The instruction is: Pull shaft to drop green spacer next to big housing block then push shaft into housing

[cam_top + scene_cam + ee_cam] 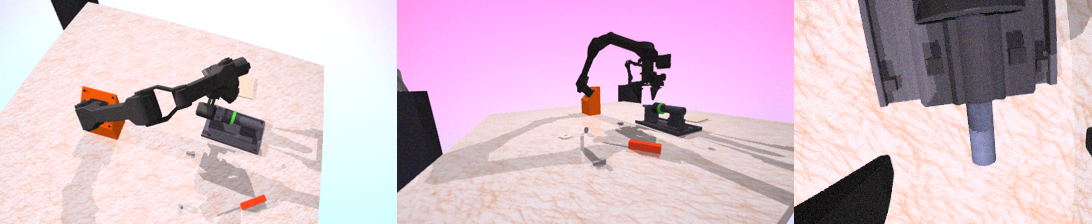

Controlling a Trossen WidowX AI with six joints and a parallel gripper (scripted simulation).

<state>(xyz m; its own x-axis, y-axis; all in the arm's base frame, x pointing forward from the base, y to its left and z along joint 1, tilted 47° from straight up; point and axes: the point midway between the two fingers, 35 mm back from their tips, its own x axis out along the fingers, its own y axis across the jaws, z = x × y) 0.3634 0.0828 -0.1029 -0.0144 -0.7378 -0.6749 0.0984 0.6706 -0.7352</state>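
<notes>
The blue-grey shaft is 6 cm ahead of my gripper tip, 3 cm below it and 1 cm to the right of it. From my gripper tip the other things lie so: beige pad 21 cm to the left, 14 cm ahead, 10 cm below; green spacer 10 cm ahead, 3 cm below, 1 cm to the right.
</notes>
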